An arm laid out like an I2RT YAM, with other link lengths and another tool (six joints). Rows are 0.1 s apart.
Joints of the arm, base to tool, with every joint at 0 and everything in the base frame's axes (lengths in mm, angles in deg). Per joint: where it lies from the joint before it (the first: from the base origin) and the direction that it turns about. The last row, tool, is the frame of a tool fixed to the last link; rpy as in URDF.
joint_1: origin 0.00 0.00 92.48 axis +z
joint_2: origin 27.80 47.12 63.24 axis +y
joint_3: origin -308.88 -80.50 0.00 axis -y
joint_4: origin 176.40 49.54 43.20 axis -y
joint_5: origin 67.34 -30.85 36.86 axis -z
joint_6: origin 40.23 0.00 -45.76 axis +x
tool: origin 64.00 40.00 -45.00 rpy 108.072 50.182 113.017
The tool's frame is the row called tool.
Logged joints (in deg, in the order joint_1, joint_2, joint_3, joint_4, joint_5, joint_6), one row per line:
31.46 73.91 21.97 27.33 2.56 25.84
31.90 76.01 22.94 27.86 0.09 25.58
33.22 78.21 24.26 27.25 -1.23 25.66
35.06 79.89 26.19 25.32 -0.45 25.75
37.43 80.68 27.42 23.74 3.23 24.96
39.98 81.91 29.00 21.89 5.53 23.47
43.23 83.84 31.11 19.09 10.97 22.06
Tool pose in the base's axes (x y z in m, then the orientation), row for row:
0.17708 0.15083 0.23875 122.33 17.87 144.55
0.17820 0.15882 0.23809 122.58 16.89 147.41
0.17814 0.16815 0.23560 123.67 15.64 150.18
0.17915 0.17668 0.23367 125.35 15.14 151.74
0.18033 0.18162 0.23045 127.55 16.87 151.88
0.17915 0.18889 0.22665 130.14 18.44 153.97
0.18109 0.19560 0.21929 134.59 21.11 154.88
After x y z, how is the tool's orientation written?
As angles about the fixed x, y, z axes (roll, pitch, yaw), in degrees.
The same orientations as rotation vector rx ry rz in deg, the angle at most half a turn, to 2 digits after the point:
29.59 130.49 63.53
27.31 132.51 65.28
25.56 135.20 66.15
24.72 137.34 65.24
24.02 137.89 61.68
21.34 139.49 58.58
20.03 140.67 52.11

